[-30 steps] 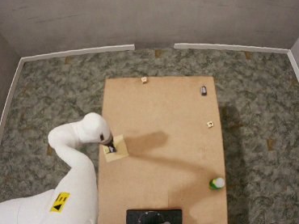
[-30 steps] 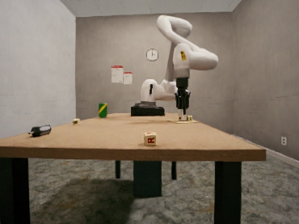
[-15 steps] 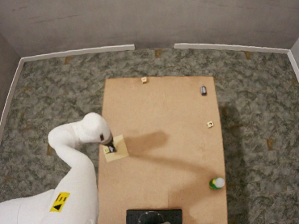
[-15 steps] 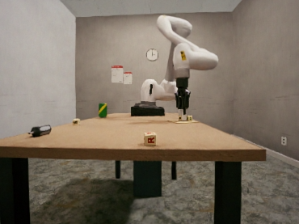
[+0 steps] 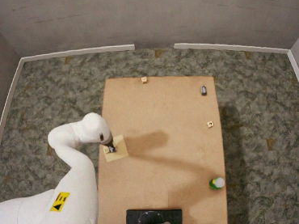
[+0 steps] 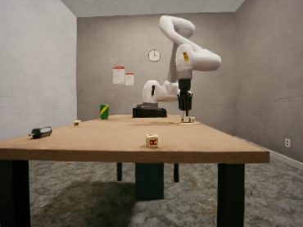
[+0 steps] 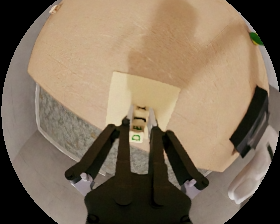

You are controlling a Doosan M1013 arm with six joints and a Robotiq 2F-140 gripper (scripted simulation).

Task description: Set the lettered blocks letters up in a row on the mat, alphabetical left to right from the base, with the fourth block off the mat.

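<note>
Now: hand 40 mm above the mat.
</note>
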